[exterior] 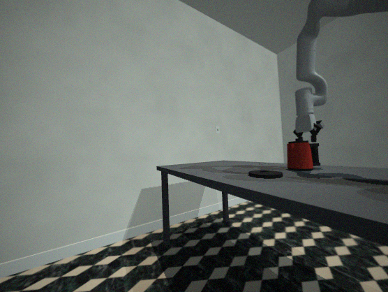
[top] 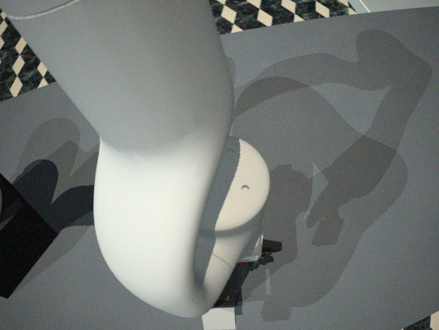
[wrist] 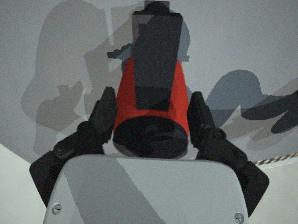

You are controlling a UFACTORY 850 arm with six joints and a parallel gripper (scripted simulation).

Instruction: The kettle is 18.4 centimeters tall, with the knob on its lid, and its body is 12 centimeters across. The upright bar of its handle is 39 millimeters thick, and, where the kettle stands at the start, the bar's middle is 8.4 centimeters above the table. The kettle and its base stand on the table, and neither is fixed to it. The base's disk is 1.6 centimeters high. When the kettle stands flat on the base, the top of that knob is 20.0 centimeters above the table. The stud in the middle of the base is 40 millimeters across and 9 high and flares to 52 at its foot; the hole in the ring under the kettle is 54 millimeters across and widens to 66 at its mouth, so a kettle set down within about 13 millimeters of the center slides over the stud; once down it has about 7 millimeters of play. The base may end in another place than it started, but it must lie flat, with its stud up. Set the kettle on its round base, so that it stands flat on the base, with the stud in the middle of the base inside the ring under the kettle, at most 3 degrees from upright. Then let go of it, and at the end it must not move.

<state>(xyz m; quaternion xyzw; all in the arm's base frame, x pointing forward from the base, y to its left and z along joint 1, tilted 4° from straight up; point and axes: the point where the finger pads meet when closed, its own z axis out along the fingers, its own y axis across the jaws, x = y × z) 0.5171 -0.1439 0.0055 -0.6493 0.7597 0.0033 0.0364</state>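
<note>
My gripper is now 1 cm short of the red kettle, 3 cm to the right of it and 8 cm above it. The rest, counted from my hand: black round base 1 cm behind, 38 cm to the left, 16 cm below.
</note>
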